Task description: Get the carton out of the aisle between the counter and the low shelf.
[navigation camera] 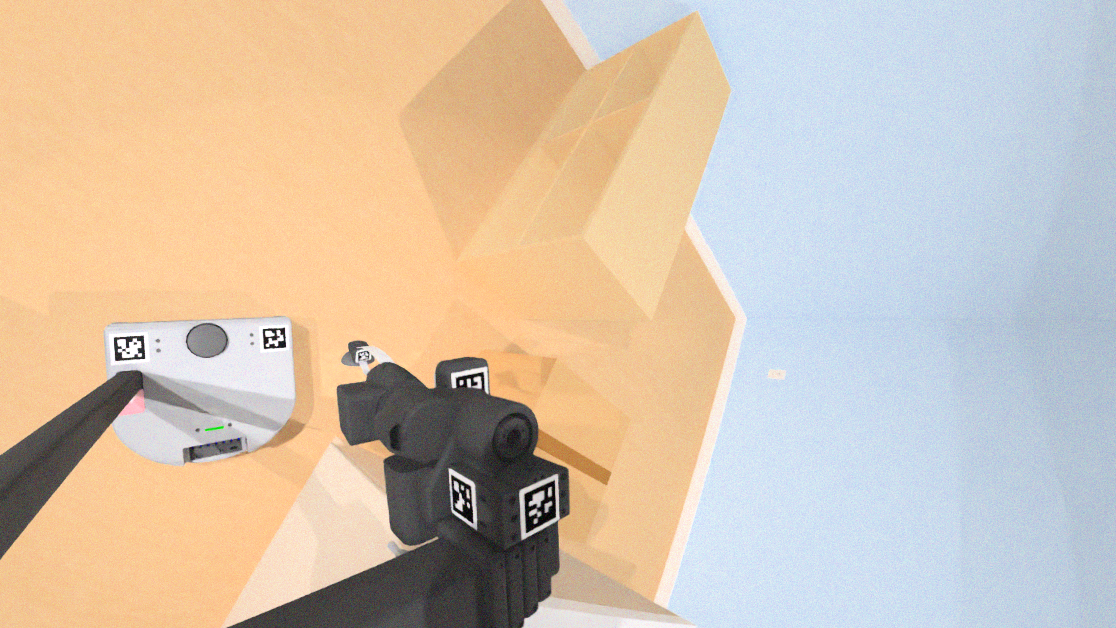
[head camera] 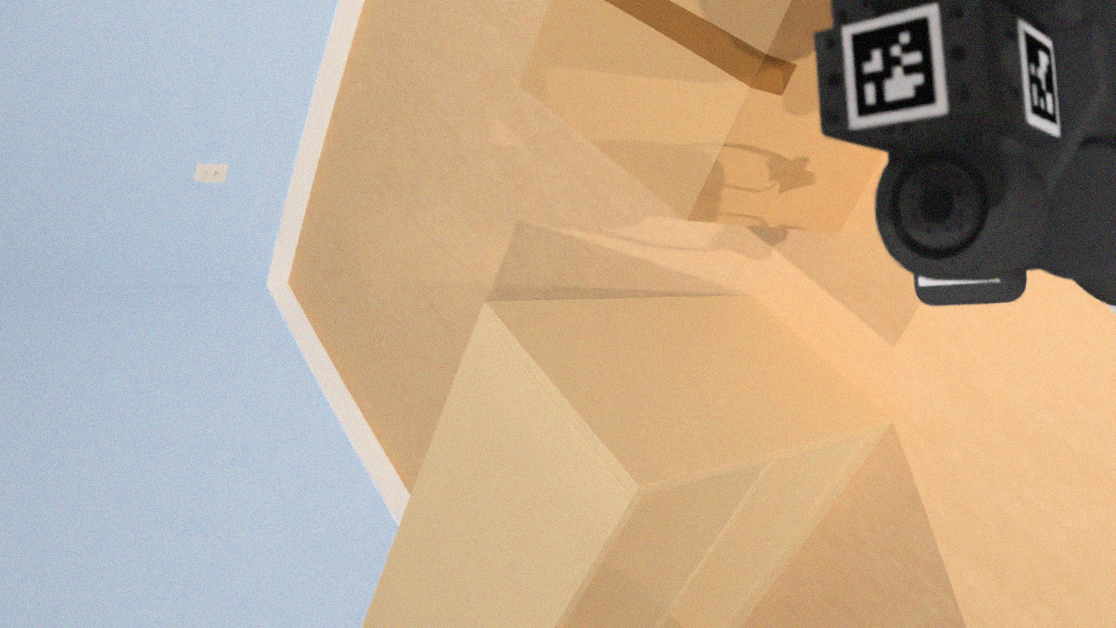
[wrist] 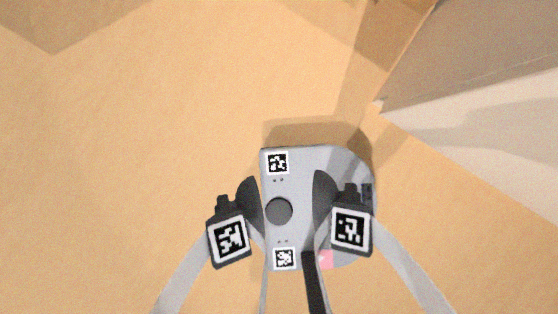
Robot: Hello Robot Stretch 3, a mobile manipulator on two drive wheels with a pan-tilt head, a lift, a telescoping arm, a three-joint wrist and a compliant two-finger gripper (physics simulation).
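Where they show: gripper, fingertip midpoint: (navigation camera: 356, 372); robot's base, origin of the base link: (navigation camera: 207, 338).
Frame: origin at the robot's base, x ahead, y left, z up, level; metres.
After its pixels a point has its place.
Note:
The carton (head camera: 639, 101) {x -0.290, y -0.893, z 0.407 m} (navigation camera: 589, 421) {x -0.331, y -0.949, z 0.407 m}, a tan box with a brown tape strip, stands on the floor between the low shelf (head camera: 639, 374) {x 0.104, y -0.864, z 0.455 m} (navigation camera: 655, 179) {x 0.429, y -1.056, z 0.611 m} and the counter (navigation camera: 304, 538) {x -0.422, y -0.133, z 0.319 m} (wrist: 480, 60). In the navigation camera view the wrist and arm hide part of it. My gripper (wrist: 286, 195) {x -0.022, y -0.156, z 0.710 m} is open, its two fingers apart with nothing between them. In the navigation camera view the gripper hangs between my base and the carton, left of the carton. The gripper's fingers do not show in the head camera view, where the wrist joint is at the upper right.
My base (navigation camera: 218, 390) {x -0.107, y -0.014, z 0.160 m} (wrist: 305, 167) is left of the carton in the navigation camera view and below the fingers in the wrist view. The counter's corner lies near the base. A blue wall (head camera: 140, 351) {x 0.121, y -2.982, z 0.670 m} (navigation camera: 897, 273) {x 0.175, y -2.908, z 1.123 m} with a pale skirting runs behind the shelf and carton.

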